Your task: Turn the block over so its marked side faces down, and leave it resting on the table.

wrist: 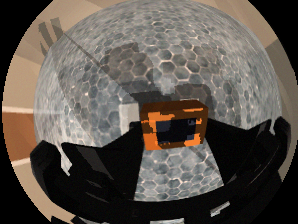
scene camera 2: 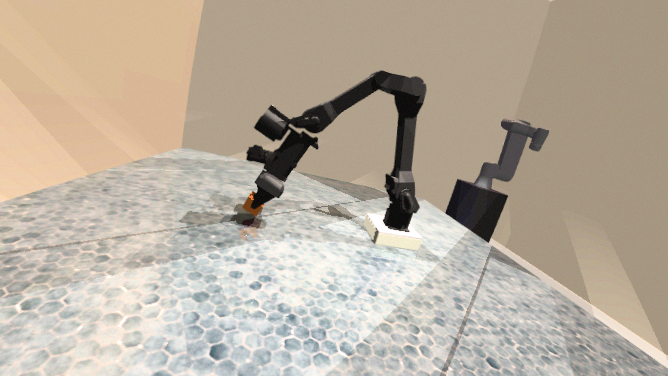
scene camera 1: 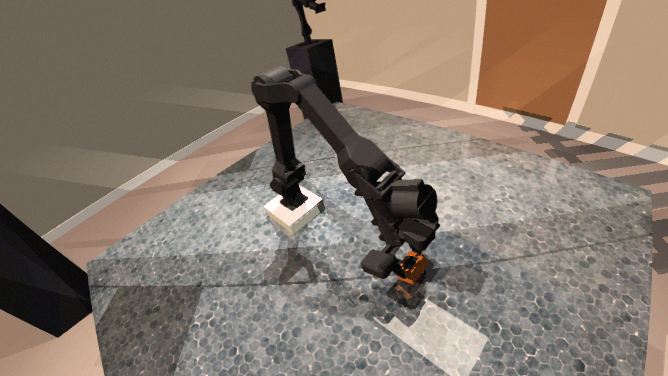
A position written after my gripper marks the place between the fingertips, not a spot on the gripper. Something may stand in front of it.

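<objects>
My gripper (scene camera 1: 411,267): holding an orange block.
</objects>
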